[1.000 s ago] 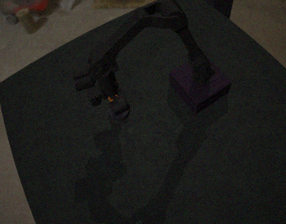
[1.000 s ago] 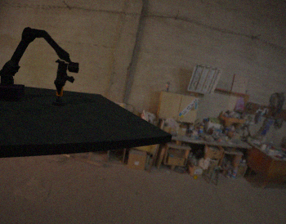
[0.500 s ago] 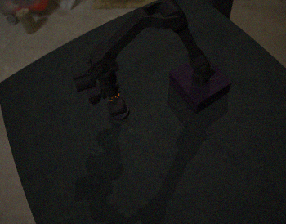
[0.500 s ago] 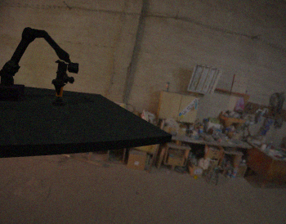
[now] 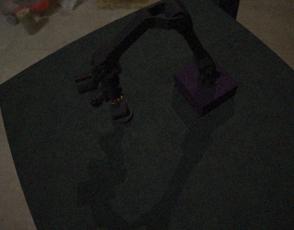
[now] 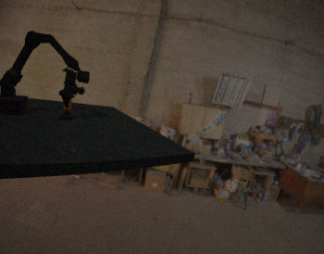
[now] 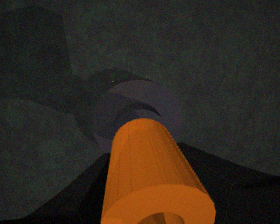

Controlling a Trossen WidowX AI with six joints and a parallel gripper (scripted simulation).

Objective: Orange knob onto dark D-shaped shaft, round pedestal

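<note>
Now: the orange knob 20 mm above my gripper tip. Round my gripper tip: dark shaft (40 mm below).
</note>
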